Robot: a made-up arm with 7 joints.
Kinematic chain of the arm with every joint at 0, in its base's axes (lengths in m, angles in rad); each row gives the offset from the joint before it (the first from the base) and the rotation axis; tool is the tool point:
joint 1: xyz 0 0 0.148 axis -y
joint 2: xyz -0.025 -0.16 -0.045 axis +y
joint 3: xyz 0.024 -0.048 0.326 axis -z
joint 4: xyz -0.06 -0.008 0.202 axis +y
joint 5: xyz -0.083 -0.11 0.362 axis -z
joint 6: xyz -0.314 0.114 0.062 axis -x
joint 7: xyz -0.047 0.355 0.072 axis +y
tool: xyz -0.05 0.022 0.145
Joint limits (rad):
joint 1: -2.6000..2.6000
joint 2: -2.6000..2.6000
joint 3: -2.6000..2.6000
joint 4: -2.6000..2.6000
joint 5: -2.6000..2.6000
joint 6: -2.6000..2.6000
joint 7: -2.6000..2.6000
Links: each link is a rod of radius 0.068 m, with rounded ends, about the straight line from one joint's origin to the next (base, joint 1, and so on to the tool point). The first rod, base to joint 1, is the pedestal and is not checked.
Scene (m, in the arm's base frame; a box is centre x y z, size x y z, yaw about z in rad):
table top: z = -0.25
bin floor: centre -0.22 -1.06 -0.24 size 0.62 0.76 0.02 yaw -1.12
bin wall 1: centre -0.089 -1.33 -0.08 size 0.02 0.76 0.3 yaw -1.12
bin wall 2: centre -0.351 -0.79 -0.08 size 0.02 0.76 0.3 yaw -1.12
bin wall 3: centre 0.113 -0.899 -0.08 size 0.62 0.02 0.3 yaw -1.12
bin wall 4: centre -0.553 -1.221 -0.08 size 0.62 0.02 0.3 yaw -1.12
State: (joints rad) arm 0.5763 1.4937 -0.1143 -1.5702 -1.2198 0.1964 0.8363
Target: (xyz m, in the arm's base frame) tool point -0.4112 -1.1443 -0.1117
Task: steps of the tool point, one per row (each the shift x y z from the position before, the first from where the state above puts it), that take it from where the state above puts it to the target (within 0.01 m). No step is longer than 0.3 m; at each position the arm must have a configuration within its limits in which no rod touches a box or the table.
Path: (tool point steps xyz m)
1: -0.0693 -0.2354 -0.1078
2: 0.0313 -0.2335 -0.0951
3: 0.0800 -0.1916 0.0014
4: -0.0378 -0.0007 -0.1781
5: 0.0378 0.0007 -0.1862

